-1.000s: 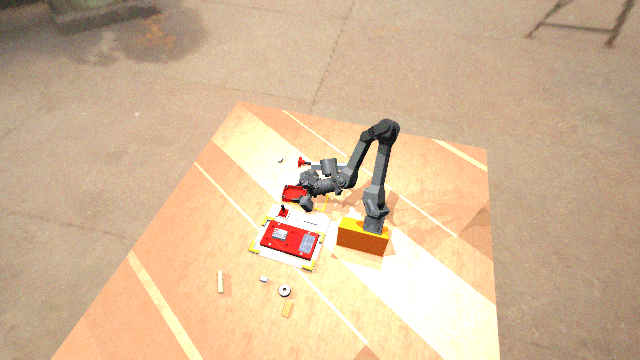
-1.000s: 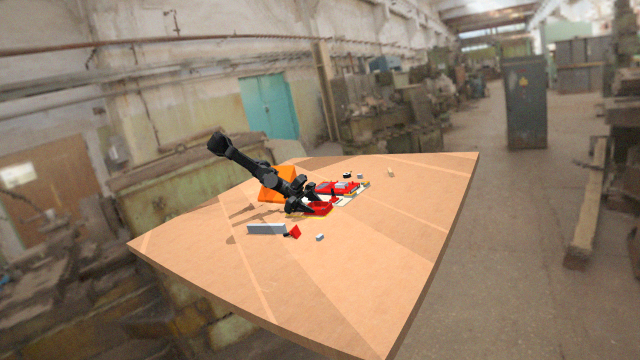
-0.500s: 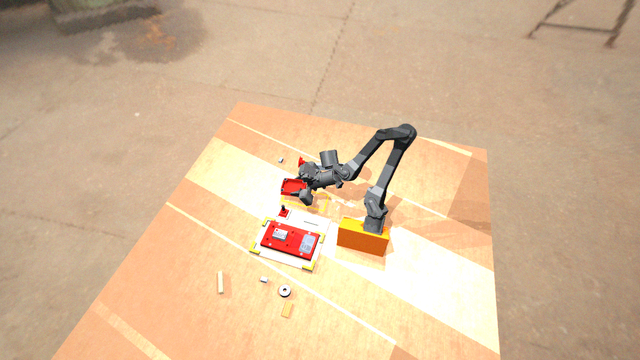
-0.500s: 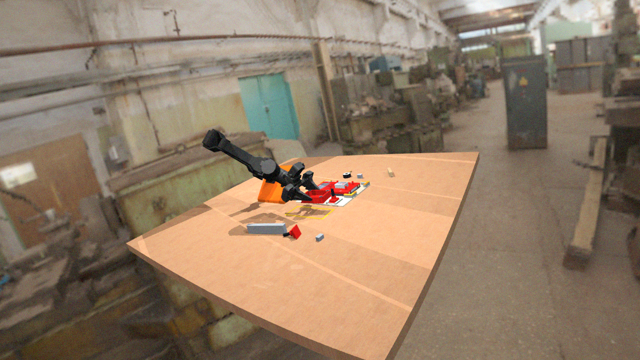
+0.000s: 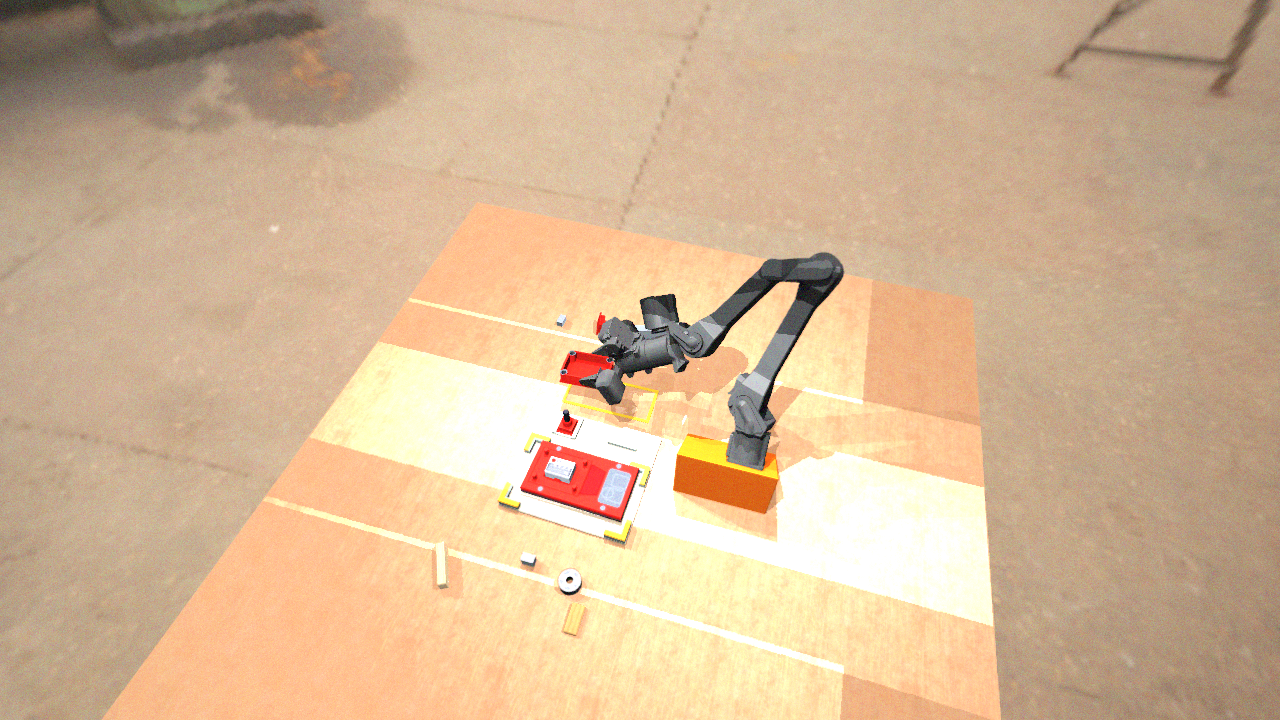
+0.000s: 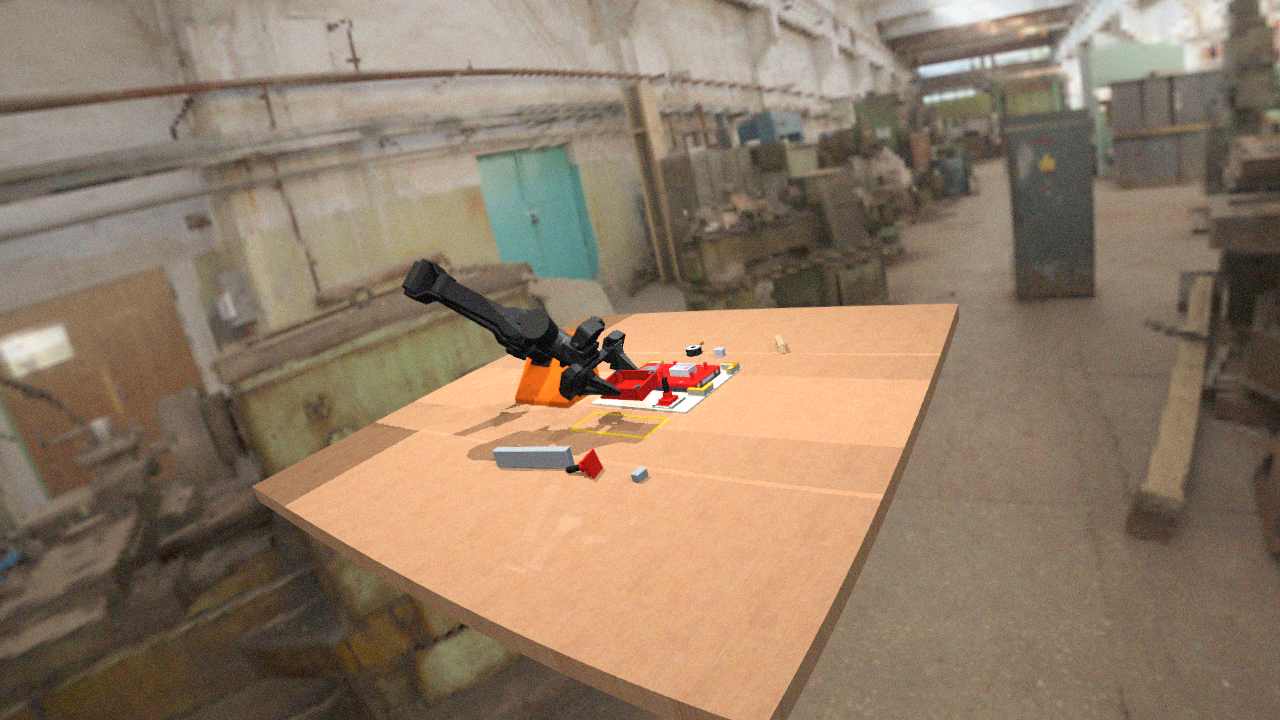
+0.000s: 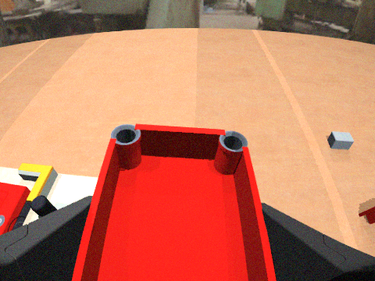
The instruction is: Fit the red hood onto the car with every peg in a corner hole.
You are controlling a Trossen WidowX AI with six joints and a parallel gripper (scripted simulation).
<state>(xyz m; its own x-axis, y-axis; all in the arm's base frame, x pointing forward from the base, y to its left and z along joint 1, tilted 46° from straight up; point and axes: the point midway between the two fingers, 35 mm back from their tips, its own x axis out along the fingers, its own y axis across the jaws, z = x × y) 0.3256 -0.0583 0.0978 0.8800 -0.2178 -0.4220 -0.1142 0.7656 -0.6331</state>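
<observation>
My gripper tip is now 10 mm above the red hood. From my gripper tip the other things lie so: grey engine block: 30 mm behind, 200 mm to the left, 60 mm below; then grey bar: 90 mm behind, 200 mm to the right, 70 mm below.
</observation>
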